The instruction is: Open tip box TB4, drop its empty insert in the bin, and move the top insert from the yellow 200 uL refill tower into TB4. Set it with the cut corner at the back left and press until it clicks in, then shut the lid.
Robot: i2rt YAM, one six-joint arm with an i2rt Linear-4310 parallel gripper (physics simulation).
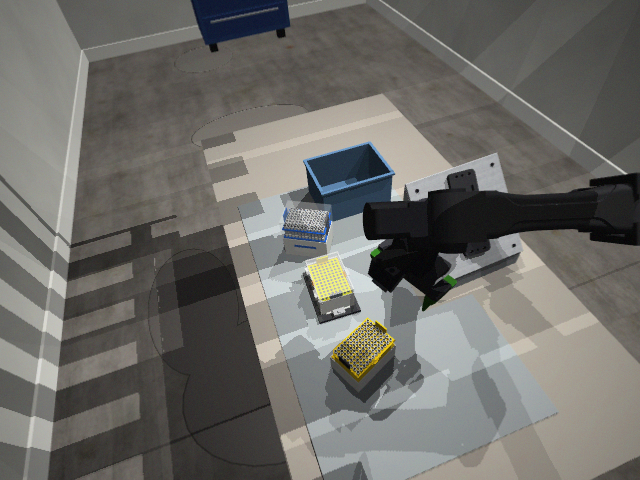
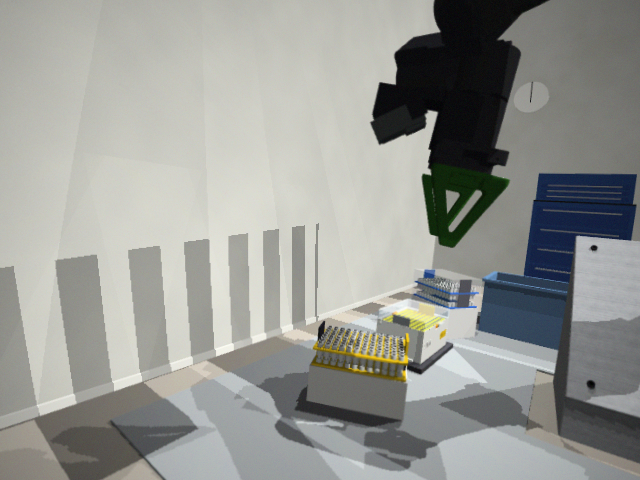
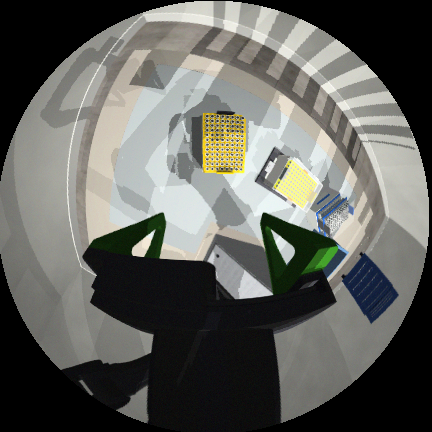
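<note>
The tip box [image 1: 334,304] [image 2: 422,345] [image 3: 274,168], taken as TB4, is pale and stands on a dark base. Its yellow insert [image 1: 329,279] [image 2: 416,319] [image 3: 297,184] shows no tips. Clear walls stand around the insert; whether the lid is shut is hard to tell. The yellow refill tower [image 1: 361,373] [image 2: 356,392] [image 3: 224,145] stands beside the box, with stacked inserts full of tips. The blue bin [image 1: 361,198] [image 2: 522,315] stands beyond the blue tower. My gripper [image 2: 443,240] [image 3: 212,217] is open and empty, high above the work area.
A blue refill tower [image 1: 306,242] [image 2: 460,320] [image 3: 334,216] stands between the tip box and the bin. The metal mounting plate [image 1: 488,178] [image 2: 604,320] [image 3: 232,272] is beside the pale blue mat [image 1: 496,413] [image 2: 206,439]. A blue cabinet [image 1: 242,31] [image 2: 578,242] [image 3: 370,287] stands farther back.
</note>
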